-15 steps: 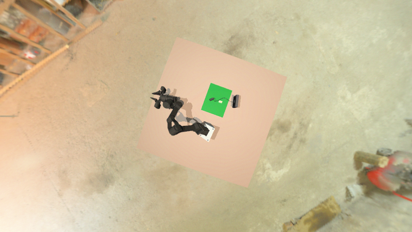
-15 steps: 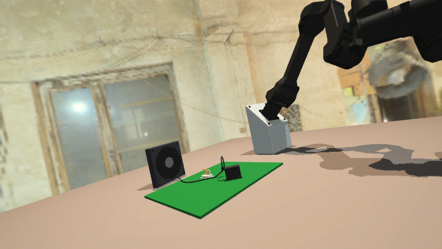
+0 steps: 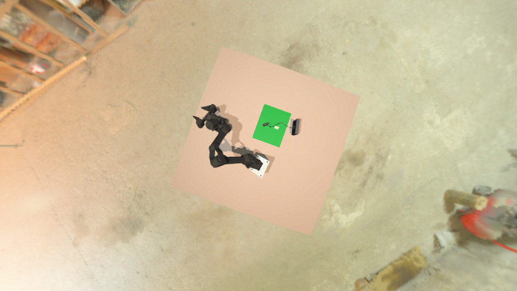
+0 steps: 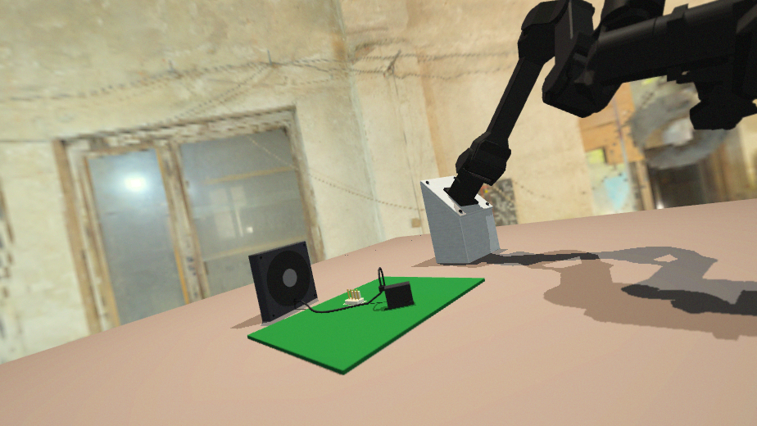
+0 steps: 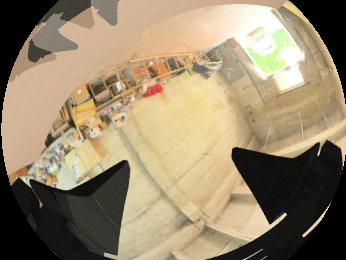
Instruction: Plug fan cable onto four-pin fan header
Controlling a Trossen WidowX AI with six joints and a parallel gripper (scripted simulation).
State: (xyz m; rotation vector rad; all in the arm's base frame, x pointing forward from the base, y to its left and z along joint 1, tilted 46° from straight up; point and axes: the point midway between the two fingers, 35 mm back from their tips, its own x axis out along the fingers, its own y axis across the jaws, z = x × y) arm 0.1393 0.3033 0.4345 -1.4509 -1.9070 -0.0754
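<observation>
My gripper tip is now 180 mm short of the black plug, 450 mm to the left of it and 210 mm above it. The rest, counted from my gripper tip: four-pin header: 200 mm ahead, 550 mm to the right, 230 mm below; then black fan: 270 mm ahead, 670 mm to the right, 170 mm below; then green board: 200 mm ahead, 510 mm to the right, 240 mm below.
</observation>
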